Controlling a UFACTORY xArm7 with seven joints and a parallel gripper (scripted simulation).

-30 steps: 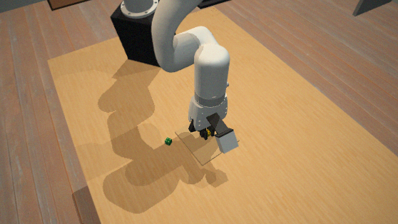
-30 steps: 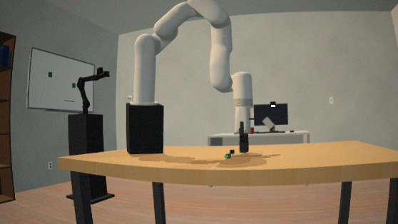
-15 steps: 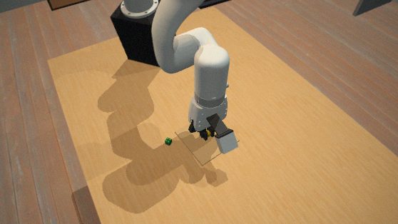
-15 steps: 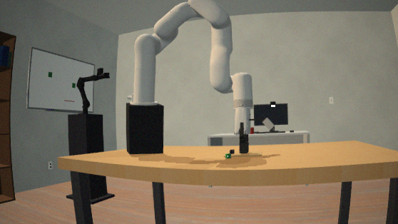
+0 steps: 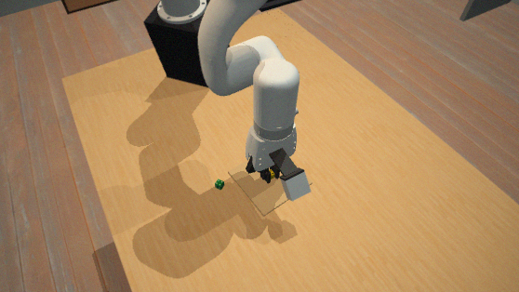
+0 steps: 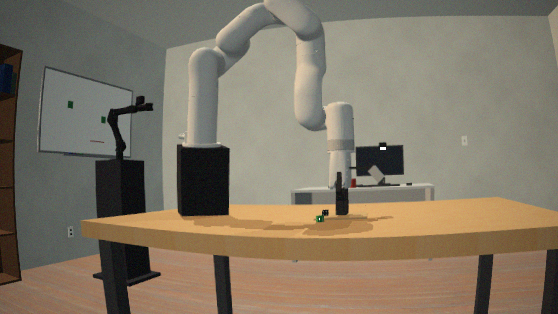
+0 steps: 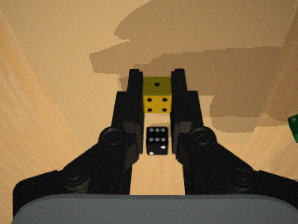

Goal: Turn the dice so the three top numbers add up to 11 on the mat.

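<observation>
The yellow die is 10 mm below my hand. The rest, counted from my hand: black die: 50 mm behind, 10 mm below; then green die: 40 mm behind, 110 mm to the right, 20 mm below; then tan mat: 20 mm below.
</observation>
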